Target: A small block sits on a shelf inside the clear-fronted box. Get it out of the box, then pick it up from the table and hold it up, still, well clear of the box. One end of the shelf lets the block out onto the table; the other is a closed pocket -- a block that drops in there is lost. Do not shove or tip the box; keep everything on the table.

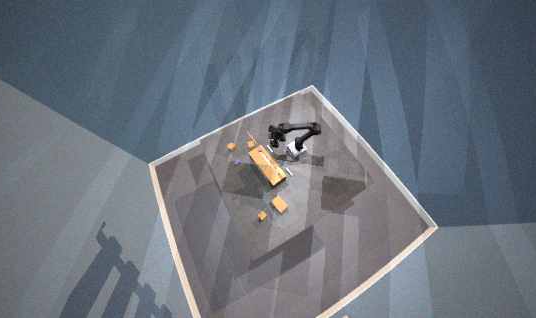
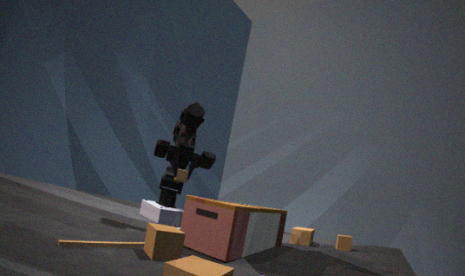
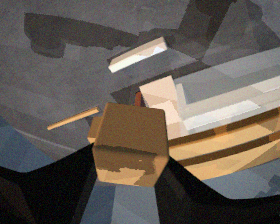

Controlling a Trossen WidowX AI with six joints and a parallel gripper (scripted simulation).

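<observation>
Now: the orange block 1 cm to the left of my gripper tip, 1 cm behind it and 1 cm above it. From my gripper tip the other things lie so: thin yellow stick: 24 cm to the right, 17 cm below, 8 cm ahead.
</observation>
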